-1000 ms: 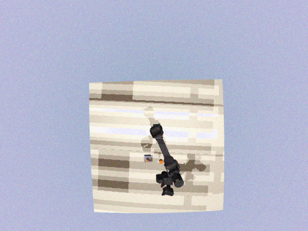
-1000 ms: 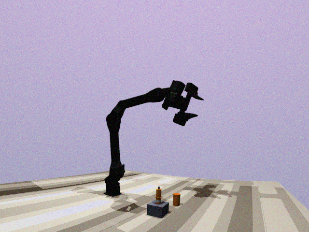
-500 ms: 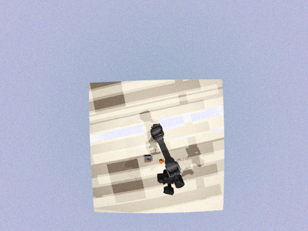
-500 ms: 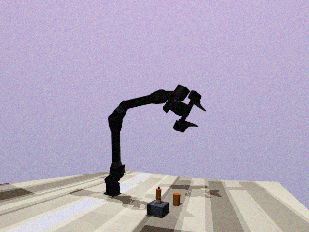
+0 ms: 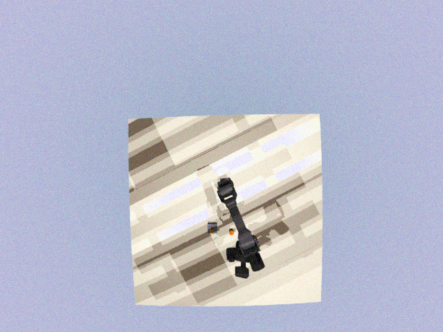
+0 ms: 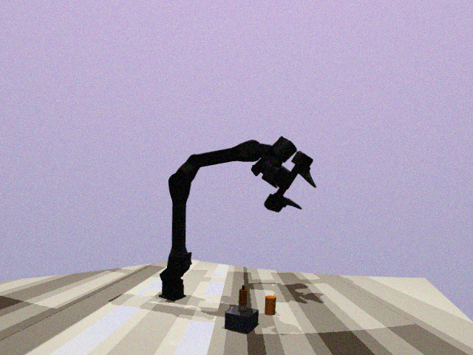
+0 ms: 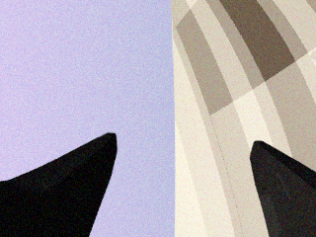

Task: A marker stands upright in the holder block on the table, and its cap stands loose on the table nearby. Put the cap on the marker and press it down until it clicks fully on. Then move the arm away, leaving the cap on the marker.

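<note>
The orange cap is 90 mm behind my gripper tip, 10 mm to the right of it and 300 mm below it. Also, from my gripper tip: dark grey holder block: 120 mm behind, 140 mm to the right, 300 mm below.
</note>
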